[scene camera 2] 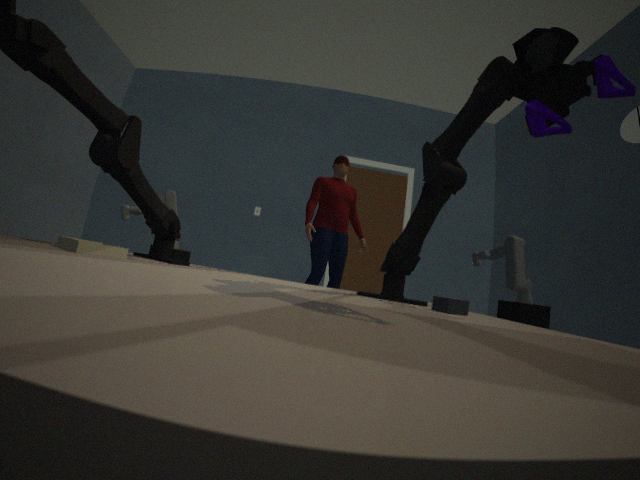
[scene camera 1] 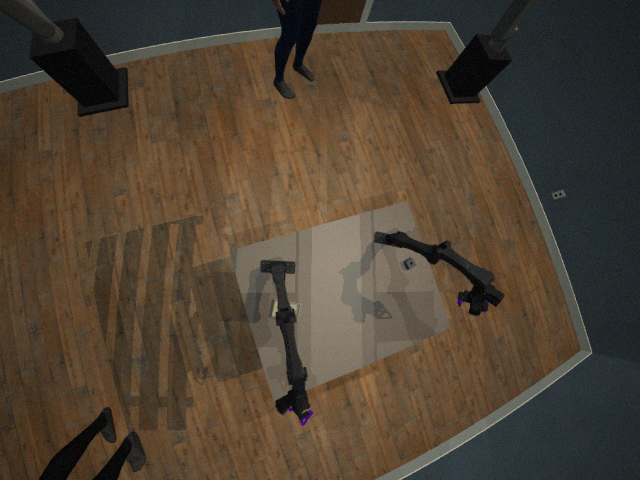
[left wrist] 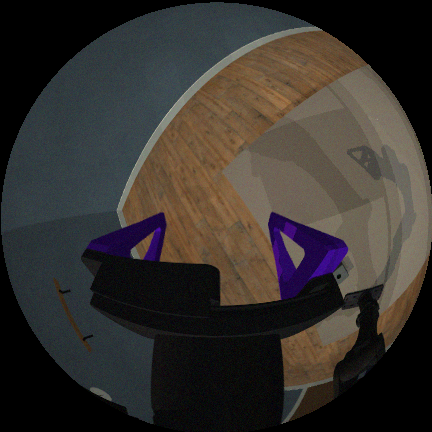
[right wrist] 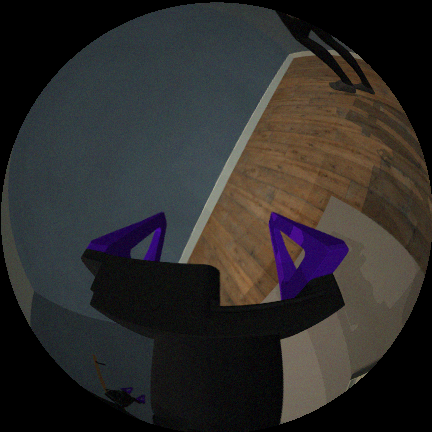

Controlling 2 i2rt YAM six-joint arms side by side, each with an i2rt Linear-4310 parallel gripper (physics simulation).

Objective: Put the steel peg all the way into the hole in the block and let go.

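Pixels of known places: left gripper, fingertip midpoint: [scene camera 2: 602, 110] [scene camera 1: 468, 308] [left wrist: 216, 217] [right wrist: 137, 390]; right gripper, fingertip midpoint: [scene camera 1: 297, 418] [right wrist: 217, 217]; left arm's base, origin of the base link: [scene camera 2: 391, 300] [scene camera 1: 389, 239] [left wrist: 363, 296]; right arm's base, origin of the base link: [scene camera 2: 160, 260] [scene camera 1: 278, 267].
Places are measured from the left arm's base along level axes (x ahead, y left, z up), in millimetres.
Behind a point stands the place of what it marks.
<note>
The block [scene camera 1: 412, 261] @[x 117, y 163, z 33 mm] [scene camera 2: 450, 305] @[x 167, y 154, z 18 mm] [left wrist: 342, 272] @[x 142, y 142, z 34 mm] is small, grey and square, with a dark hole in its top. It sits on the pale table near the left arm's base. I cannot make out the steel peg in any view. My left gripper [scene camera 1: 472, 304] @[x 361, y 345, z 335 mm] [scene camera 2: 602, 111] @[x 361, y 345, z 335 mm] [left wrist: 216, 217] @[x 361, y 345, z 335 mm] is open and empty, high up and out past the table's right edge in scene camera 1. My right gripper [scene camera 1: 299, 413] @[x 991, y -440, z 254 mm] [right wrist: 217, 217] @[x 991, y -440, z 254 mm] is open and empty, raised past the table's bottom edge in scene camera 1. Both grippers are well apart from the block.
A pale yellowish tray [scene camera 1: 276, 310] @[x 547, y -625, z 3 mm] [scene camera 2: 93, 248] @[x 555, y -495, z 14 mm] rests on the table [scene camera 1: 336, 258] @[x 185, y -328, z 0 mm]; the right arm's links cover part of it in scene camera 1. A person [scene camera 1: 294, 46] [scene camera 2: 333, 206] stands beyond the table. Shadows lie across the table top.
</note>
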